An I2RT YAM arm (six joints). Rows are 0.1 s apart.
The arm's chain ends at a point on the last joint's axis. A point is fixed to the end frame.
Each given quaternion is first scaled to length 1.
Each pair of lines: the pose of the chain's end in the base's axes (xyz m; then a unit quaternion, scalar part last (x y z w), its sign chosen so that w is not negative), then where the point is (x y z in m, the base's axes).
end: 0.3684 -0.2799 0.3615 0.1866 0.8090 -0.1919 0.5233
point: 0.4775 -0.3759 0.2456
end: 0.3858 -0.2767 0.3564 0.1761 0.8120 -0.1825 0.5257
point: 0.4977 -0.3690 0.2401
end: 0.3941 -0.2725 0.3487 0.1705 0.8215 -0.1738 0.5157
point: 0.5046 -0.3610 0.2282
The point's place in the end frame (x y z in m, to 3 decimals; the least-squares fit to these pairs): 0.055 -0.014 0.177
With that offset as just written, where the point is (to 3 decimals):
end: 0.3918 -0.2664 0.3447 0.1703 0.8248 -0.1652 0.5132
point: 0.503 -0.352 0.222
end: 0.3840 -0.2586 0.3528 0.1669 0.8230 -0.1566 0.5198
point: 0.498 -0.341 0.231
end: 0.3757 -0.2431 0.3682 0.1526 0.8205 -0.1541 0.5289
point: 0.494 -0.324 0.250
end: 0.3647 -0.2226 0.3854 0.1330 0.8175 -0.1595 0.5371
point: 0.486 -0.304 0.271
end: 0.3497 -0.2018 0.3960 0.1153 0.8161 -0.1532 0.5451
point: 0.475 -0.280 0.283
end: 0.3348 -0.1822 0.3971 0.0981 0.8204 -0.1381 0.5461
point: 0.463 -0.254 0.283
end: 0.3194 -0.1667 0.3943 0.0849 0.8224 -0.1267 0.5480
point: 0.450 -0.233 0.280
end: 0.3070 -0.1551 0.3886 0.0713 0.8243 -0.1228 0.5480
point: 0.439 -0.219 0.274
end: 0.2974 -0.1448 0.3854 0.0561 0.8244 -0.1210 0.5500
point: 0.431 -0.207 0.272
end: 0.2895 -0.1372 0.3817 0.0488 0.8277 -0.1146 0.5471
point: 0.423 -0.196 0.267
